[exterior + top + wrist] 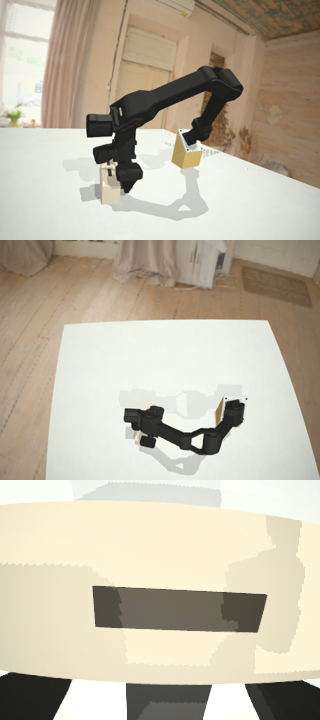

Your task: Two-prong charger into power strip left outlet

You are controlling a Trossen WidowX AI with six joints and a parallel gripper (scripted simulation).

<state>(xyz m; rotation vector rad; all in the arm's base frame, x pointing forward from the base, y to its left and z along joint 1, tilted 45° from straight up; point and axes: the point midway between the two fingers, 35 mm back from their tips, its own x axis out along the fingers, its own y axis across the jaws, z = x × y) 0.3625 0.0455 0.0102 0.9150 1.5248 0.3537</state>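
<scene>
Right now my gripper tip is 1 cm to the left of the dark grey charger, 1 cm below it and 1 cm short of it.
</scene>
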